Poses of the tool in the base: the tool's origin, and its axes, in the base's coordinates. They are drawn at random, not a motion.
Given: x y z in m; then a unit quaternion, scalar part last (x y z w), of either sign.
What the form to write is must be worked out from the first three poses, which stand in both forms.
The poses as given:
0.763 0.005 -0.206 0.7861 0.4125 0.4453 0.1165
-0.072 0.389 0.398 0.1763 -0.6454 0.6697 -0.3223
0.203 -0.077 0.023 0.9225 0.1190 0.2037 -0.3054
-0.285 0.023 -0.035 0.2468 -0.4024 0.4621 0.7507
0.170 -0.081 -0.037 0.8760 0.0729 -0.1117 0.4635
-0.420 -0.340 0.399 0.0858 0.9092 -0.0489 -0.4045
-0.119 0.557 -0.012 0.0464 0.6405 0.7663 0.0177
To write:
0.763 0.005 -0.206 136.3 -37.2 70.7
-0.072 0.389 0.398 -83.9 10.4 -137.9
0.203 -0.077 0.023 -144.8 -26.7 6.1
-0.285 0.023 -0.035 -0.1 -56.3 63.3
0.170 -0.081 -0.037 124.4 15.3 1.4
-0.420 -0.340 0.399 -166.7 -46.6 163.4
-0.119 0.557 -0.012 79.9 -2.8 175.0

